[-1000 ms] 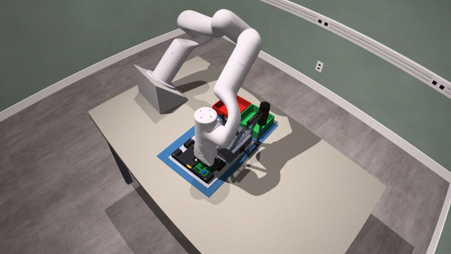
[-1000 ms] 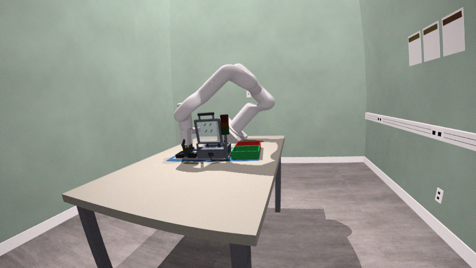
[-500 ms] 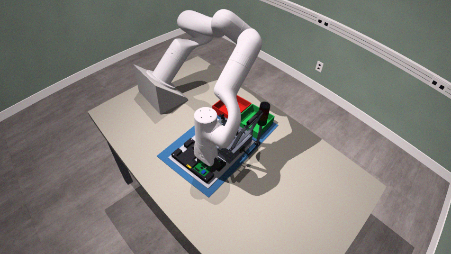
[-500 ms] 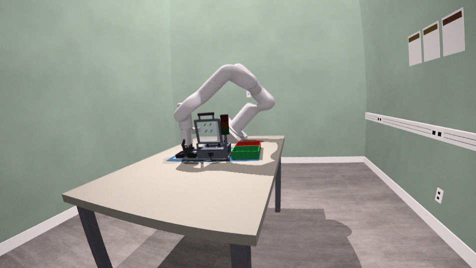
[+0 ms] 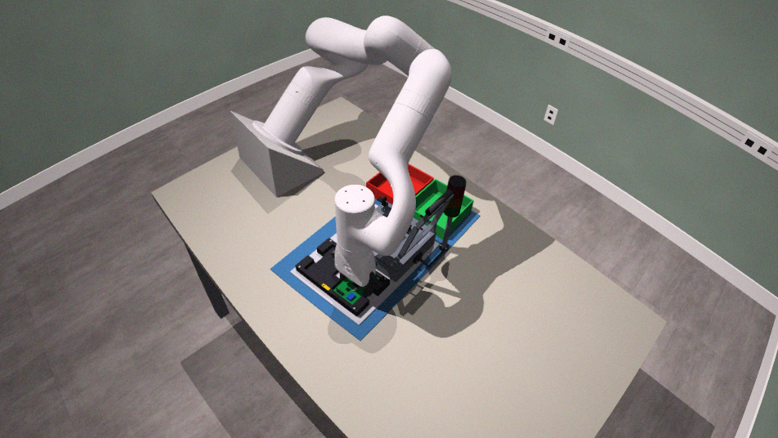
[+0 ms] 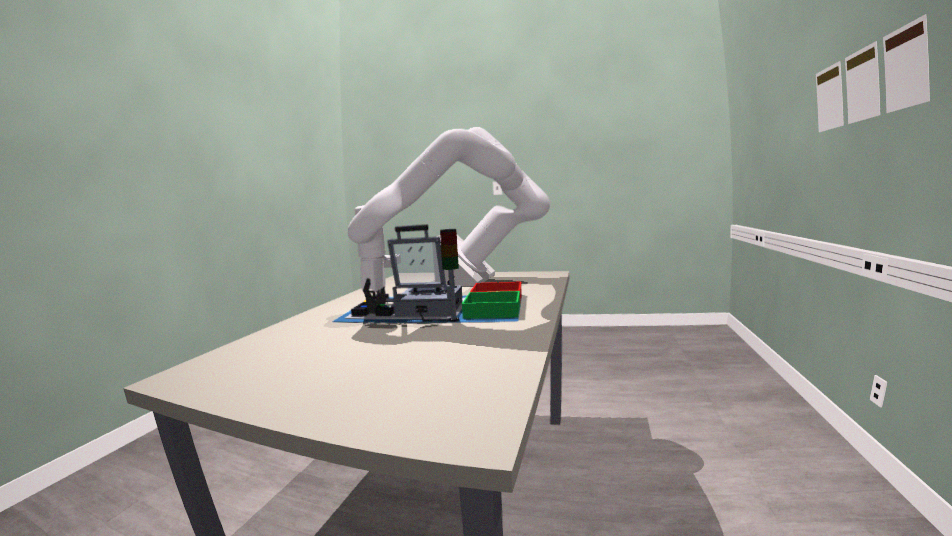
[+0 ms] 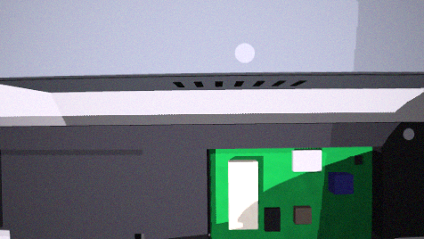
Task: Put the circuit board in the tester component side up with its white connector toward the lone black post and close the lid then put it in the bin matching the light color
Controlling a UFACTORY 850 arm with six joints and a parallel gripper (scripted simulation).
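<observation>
Now: the green circuit board right at my hand. From my hand the other things lie so: black latch part 140 mm behind, 210 mm to the left, 60 mm above; green bin 50 mm behind, 370 mm to the left, 10 mm below; lid 60 mm ahead, 180 mm to the left, 160 mm above.
</observation>
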